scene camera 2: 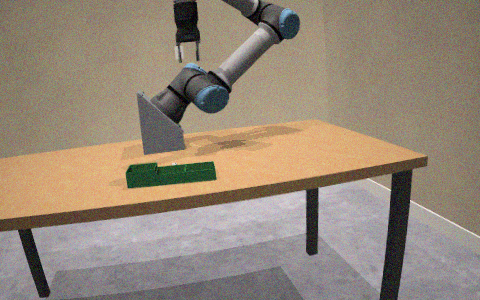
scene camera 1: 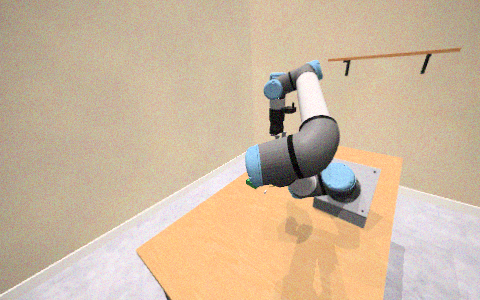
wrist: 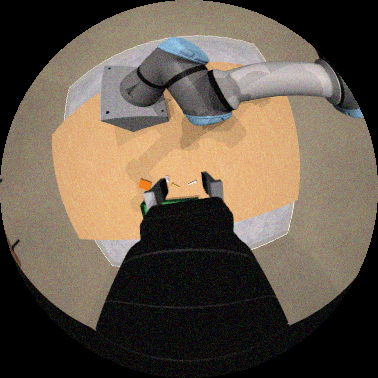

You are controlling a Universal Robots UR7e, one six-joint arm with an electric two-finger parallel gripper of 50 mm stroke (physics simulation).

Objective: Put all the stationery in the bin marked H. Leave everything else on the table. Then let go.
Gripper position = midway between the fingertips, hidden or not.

In view: my gripper (scene camera 2: 189, 61) and a green three-bin tray (scene camera 2: 147, 174).
My gripper shows as well in the wrist view (wrist: 183, 181).
